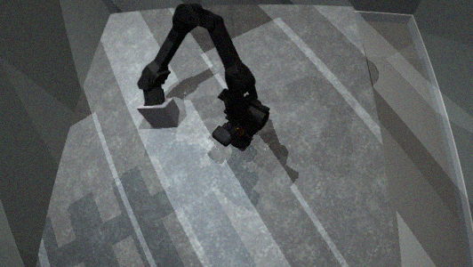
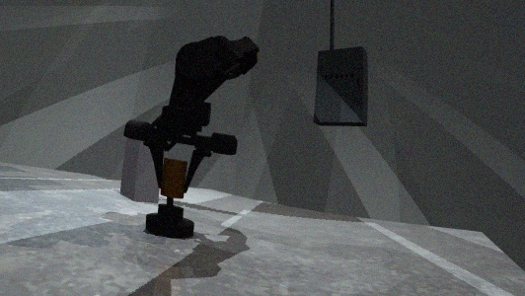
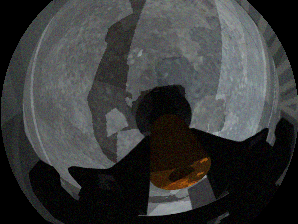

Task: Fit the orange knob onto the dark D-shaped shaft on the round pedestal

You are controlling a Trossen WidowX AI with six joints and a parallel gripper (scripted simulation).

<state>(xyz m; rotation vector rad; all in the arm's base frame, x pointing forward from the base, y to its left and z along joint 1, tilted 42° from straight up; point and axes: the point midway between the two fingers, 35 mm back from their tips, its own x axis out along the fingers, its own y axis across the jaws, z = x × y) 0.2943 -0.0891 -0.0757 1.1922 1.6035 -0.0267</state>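
The knob is 20 mm above my gripper tip. From my gripper tip the other things lie so: dark pedestal (40 mm below).
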